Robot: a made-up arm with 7 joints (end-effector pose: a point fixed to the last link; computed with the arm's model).
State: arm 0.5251 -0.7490 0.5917 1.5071 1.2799 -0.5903 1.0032
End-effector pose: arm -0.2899 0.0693 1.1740 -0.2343 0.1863 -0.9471 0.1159
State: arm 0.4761 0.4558 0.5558 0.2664 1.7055 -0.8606 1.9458
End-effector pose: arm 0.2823 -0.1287 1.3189 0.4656 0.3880 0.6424 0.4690
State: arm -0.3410 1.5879 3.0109 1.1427 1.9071 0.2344 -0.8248
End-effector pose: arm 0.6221 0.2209 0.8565 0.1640 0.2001 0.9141 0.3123
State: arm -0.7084 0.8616 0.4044 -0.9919 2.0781 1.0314 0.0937
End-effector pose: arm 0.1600 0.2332 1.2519 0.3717 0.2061 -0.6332 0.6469
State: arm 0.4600 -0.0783 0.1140 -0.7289 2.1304 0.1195 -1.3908
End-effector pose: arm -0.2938 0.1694 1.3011 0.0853 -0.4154 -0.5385 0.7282
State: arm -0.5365 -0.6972 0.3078 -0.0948 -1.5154 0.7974 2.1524
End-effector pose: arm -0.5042 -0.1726 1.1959 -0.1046 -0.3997 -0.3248 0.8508
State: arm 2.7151 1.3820 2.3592 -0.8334 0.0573 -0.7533 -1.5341
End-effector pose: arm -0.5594 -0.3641 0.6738 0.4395 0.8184 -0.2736 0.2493
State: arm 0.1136 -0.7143 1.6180 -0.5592 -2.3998 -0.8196 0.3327
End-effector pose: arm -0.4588 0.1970 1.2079 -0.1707 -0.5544 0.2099 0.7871
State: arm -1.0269 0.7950 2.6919 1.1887 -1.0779 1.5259 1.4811
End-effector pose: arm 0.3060 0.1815 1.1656 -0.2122 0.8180 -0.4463 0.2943
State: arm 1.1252 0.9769 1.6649 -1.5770 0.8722 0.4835 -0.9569
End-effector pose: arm 0.3908 -0.2182 0.9973 -0.5171 0.1953 -0.6335 0.5414
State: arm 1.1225 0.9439 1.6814 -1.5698 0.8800 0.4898 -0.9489
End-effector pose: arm 0.3882 -0.2102 1.0080 -0.5224 0.1800 -0.6465 0.5261
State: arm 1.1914 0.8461 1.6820 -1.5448 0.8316 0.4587 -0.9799
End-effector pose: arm 0.3608 -0.2106 1.0498 -0.5209 0.1929 -0.6689 0.4939
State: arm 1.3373 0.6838 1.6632 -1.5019 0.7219 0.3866 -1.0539
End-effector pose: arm 0.3085 -0.2048 1.1179 -0.5076 0.2371 -0.6964 0.4485
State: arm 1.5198 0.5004 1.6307 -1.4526 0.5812 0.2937 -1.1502
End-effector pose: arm 0.2553 -0.1761 1.1850 -0.4828 0.2953 -0.7173 0.4065
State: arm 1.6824 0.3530 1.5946 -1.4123 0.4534 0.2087 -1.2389
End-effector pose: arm 0.2252 -0.1383 1.2284 -0.4561 0.3484 -0.7246 0.3815
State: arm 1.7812 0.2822 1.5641 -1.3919 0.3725 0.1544 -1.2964
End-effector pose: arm 0.2150 -0.1188 1.2462 -0.4364 0.3857 -0.7198 0.3778
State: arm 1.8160 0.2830 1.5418 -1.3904 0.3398 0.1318 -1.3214
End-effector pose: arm 0.2102 -0.1232 1.2484 -0.4247 0.4071 -0.7084 0.3900
